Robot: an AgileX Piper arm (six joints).
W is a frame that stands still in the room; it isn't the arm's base.
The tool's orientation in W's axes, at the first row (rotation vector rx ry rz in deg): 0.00 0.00 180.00
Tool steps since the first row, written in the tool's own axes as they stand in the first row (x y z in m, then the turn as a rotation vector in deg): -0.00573 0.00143 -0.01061 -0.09 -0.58 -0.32; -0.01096 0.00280 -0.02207 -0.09 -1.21 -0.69; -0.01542 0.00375 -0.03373 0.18 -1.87 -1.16; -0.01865 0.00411 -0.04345 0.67 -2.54 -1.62; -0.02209 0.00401 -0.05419 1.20 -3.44 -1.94
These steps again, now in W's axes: 0.00573 -0.00143 -0.01061 0.09 0.58 -0.32; 0.01096 -0.00280 -0.02207 0.09 1.21 -0.69; 0.01542 -0.00375 -0.03373 -0.18 1.87 -1.16; 0.01865 -0.00411 -0.04345 -0.67 2.54 -1.62; 0.02209 -0.00401 -0.05419 -1.20 3.44 -1.94
